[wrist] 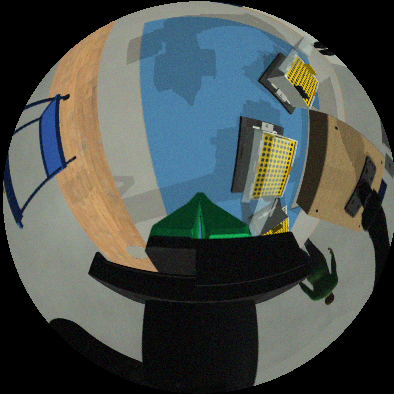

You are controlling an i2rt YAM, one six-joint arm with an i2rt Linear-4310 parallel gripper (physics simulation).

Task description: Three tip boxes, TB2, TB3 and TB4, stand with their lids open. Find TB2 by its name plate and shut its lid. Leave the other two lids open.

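Where they show: gripper, fingertip midpoint: (199, 197); arm's base, origin of the base link: (361, 187).
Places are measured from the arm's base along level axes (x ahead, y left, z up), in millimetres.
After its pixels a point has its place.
Three tip boxes with yellow, holed tip racks stand at the right of the wrist view. The middle box (275, 165) @(x 399, y 39, z -50 mm) is the largest in view, with a dark grey side facing left and a small pale plate (267, 127) @(x 319, y 1, z -177 mm) at its upper end. Another box (302, 82) @(x 274, y -132, z -135 mm) stands turned at the upper right, with a clear panel standing up beside it. The third box (278, 228) @(x 227, y 212, z -121 mm) is partly hidden behind my gripper's body. The lettering on the plates is too small to read, so I cannot tell which is TB2. My gripper (199, 197) @(x 451, y 89, z -77 mm) is shut and empty, its green fingers left of and below the middle box.
The boxes stand on a blue mat (175, 135) @(x 478, y 46, z -193 mm). A tan board-topped block (340, 150) @(x 112, y -42, z -94 mm) with a dark fitting (361, 186) @(x 42, y -2, z 0 mm) is right of them. A wooden strip (82, 150) and a blue frame (50, 137) are at the left. A green-clothed figure (322, 280) shows lower right.
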